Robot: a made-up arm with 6 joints. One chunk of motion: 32 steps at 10 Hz.
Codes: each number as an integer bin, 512 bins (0 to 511) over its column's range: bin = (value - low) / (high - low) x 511, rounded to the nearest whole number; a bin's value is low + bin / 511 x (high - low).
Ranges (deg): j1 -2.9..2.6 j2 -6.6..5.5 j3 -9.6..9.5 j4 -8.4..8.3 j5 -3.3..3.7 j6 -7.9..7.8
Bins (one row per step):
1: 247 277 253 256 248 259
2: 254 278 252 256 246 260
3: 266 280 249 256 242 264
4: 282 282 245 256 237 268
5: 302 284 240 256 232 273
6: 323 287 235 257 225 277
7: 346 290 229 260 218 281
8: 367 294 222 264 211 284
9: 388 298 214 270 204 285
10: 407 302 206 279 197 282
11: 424 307 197 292 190 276
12: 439 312 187 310 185 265
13: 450 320 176 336 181 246
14: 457 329 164 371 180 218
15: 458 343 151 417 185 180
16: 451 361 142 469 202 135
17: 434 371 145 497 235 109
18: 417 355 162 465 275 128
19: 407 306 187 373 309 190
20: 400 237 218 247 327 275
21: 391 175 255 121 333 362
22: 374 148 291 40 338 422
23: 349 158 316 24 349 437
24: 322 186 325 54 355 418
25: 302 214 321 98 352 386
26: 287 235 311 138 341 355
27: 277 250 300 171 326 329
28: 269 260 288 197 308 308
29: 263 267 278 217 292 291
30: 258 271 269 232 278 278
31: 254 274 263 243 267 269
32: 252 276 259 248 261 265
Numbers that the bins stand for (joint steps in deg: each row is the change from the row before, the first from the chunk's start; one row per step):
1: -0.241 -0.041 -0.143 -0.034 0.097 0.058
2: -0.166 -0.017 -0.181 -0.034 0.070 0.088
3: -0.037 0.030 -0.293 -0.034 0.015 0.211
4: 0.135 0.077 -0.442 -0.034 -0.053 0.334
5: 0.350 0.125 -0.629 -0.034 -0.122 0.488
6: 0.577 0.196 -0.816 -0.001 -0.218 0.611
7: 0.824 0.267 -1.041 0.097 -0.314 0.733
8: 1.050 0.362 -1.302 0.228 -0.410 0.826
9: 1.276 0.456 -1.601 0.424 -0.505 0.856
10: 1.481 0.551 -1.900 0.718 -0.601 0.764
11: 1.664 0.669 -2.237 1.143 -0.697 0.580
12: 1.825 0.788 -2.610 1.731 -0.766 0.242
13: 1.943 0.977 -3.022 2.581 -0.821 -0.342
14: 2.019 1.190 -3.470 3.725 -0.834 -1.202
15: 2.030 1.522 -3.956 5.228 -0.766 -2.370
16: 1.954 1.948 -4.292 6.927 -0.533 -3.752
17: 1.771 2.185 -4.180 7.842 -0.081 -4.551
18: 1.588 1.806 -3.545 6.797 0.467 -3.967
19: 1.481 0.646 -2.610 3.790 0.933 -2.062
20: 1.405 -0.988 -1.452 -0.328 1.179 0.549
21: 1.308 -2.456 -0.069 -4.446 1.262 3.222
22: 1.125 -3.095 1.277 -7.093 1.330 5.066
23: 0.856 -2.859 2.211 -7.616 1.481 5.526
24: 0.566 -2.196 2.548 -6.635 1.563 4.943
25: 0.350 -1.533 2.398 -5.197 1.522 3.959
26: 0.189 -1.035 2.024 -3.890 1.371 3.007
27: 0.081 -0.680 1.613 -2.812 1.166 2.208
28: -0.005 -0.443 1.165 -1.962 0.919 1.563
29: -0.069 -0.278 0.791 -1.308 0.700 1.041
30: -0.123 -0.183 0.455 -0.818 0.508 0.641
31: -0.166 -0.112 0.230 -0.459 0.358 0.365
32: -0.188 -0.065 0.081 -0.295 0.275 0.242

